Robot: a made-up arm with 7 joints.
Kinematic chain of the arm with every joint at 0, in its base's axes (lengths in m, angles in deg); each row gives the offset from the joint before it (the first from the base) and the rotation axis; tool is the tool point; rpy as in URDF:
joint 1: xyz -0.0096 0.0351 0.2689 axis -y
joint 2: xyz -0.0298 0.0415 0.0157 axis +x
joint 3: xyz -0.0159 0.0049 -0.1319 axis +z
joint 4: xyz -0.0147 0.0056 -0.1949 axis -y
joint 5: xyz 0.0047 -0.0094 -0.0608 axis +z
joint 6: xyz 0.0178 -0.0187 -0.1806 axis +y
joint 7: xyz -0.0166 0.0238 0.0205 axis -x
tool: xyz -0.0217 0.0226 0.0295 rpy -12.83 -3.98 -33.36
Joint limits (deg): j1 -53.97..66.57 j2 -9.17..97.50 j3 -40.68..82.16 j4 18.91..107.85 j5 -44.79..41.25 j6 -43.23..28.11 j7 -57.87..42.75
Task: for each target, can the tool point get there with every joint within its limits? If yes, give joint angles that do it. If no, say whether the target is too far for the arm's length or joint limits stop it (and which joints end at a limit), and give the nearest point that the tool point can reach.
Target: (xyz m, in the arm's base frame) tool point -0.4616 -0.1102 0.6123
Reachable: no: joint limits stop it (at a limit: joint 2, joint 3, joint 4, joint 5, joint 6, joint 7) | nearest point -0.2309 0.2826 0.4371 | short by 0.488 m
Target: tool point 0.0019 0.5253 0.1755
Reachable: yes | joints -41.13 73.86 26.96 52.64 16.50 -2.40 -49.66
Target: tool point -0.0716 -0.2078 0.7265
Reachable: no: joint limits stop it (at a limit: joint 2, joint 3, joint 4, joint 5, joint 6, joint 7) | nearest point -0.0469 0.2826 0.5444 | short by 0.524 m
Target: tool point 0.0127 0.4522 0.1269
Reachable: yes | joints 1.58 39.96 61.70 86.32 -35.55 -25.82 -27.75
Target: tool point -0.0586 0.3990 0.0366
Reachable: yes | joints -16.23 30.38 65.18 75.62 -37.22 4.89 -49.56
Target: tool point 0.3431 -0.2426 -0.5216
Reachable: no: too far | nearest point 0.2115 -0.0372 -0.2267 | short by 0.383 m
